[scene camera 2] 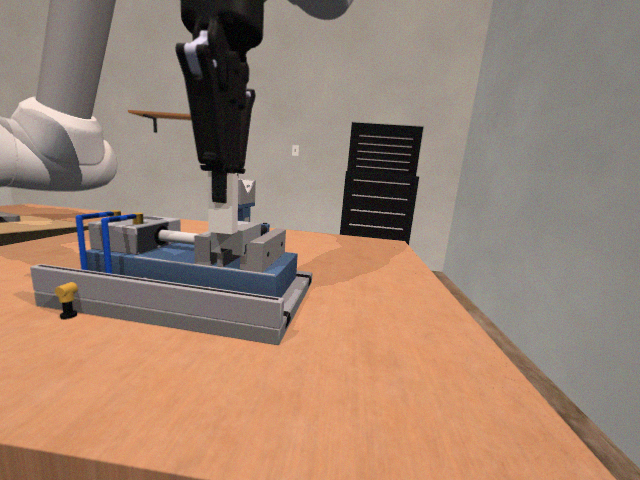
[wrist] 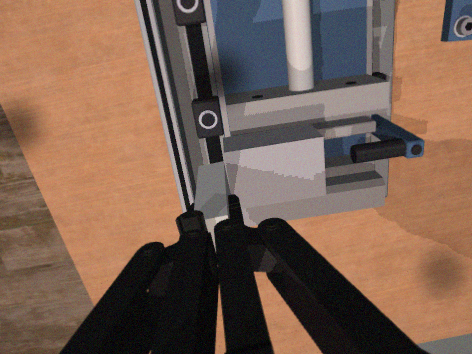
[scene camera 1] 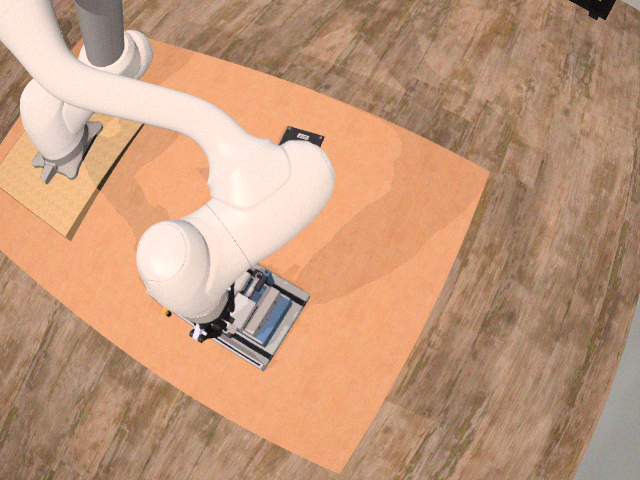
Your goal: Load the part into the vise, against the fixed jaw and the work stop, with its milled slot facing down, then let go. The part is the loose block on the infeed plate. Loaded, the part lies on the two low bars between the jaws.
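Where they show: gripper, between the fingertips: (scene camera 2: 223, 231) (wrist: 215, 183) (scene camera 1: 229, 327); arm's base, origin of its link: (scene camera 1: 67, 146).
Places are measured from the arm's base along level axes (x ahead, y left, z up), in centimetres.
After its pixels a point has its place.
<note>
The part (scene camera 1: 242, 308) {x 66.7, y -25.4, z 7.9 cm} (scene camera 2: 229, 241) {x 65.9, y -29.1, z 6.5 cm} (wrist: 277, 167) {x 65.7, y -25.9, z 8.0 cm} is a pale grey block between the vise's jaws, with a plain top and a notch at its underside in scene camera 2. It lies beside the fixed jaw (scene camera 1: 266, 310) (scene camera 2: 266, 251) (wrist: 305, 209). The movable jaw (scene camera 2: 202, 249) (wrist: 310, 115) is on the other side. In the wrist view, a gap shows between the part and the work stop's black rod (wrist: 377, 150) {x 67.7, y -19.3, z 6.6 cm}, and a low bar (wrist: 347, 129) {x 66.2, y -20.5, z 5.0 cm} shows there. My gripper (scene camera 1: 231, 328) {x 65.4, y -29.9, z 7.8 cm} (scene camera 2: 223, 219) {x 65.4, y -29.9, z 7.8 cm} (wrist: 215, 183) {x 65.4, y -29.9, z 7.8 cm} is shut and empty, its pale tips at the part's end away from the stop; contact is unclear.
The grey tray (scene camera 1: 245, 351) {x 68.0, y -32.4, z -1.0 cm} (scene camera 2: 155, 304) {x 58.8, y -32.1, z -0.4 cm} surrounds the vise's blue base (scene camera 2: 180, 268) {x 59.7, y -27.7, z 2.4 cm}. Blue bent rods (scene camera 2: 105, 242) {x 51.1, y -27.6, z 5.1 cm} and a yellow knob (scene camera 2: 66, 291) {x 49.1, y -31.2, z 0.3 cm} stand at its near side. A grey block (scene camera 2: 247, 192) {x 63.1, y -3.3, z 10.6 cm} rises behind. A black plate (scene camera 1: 302, 136) {x 63.3, y 18.1, z -2.2 cm} is partly hidden by the arm.
</note>
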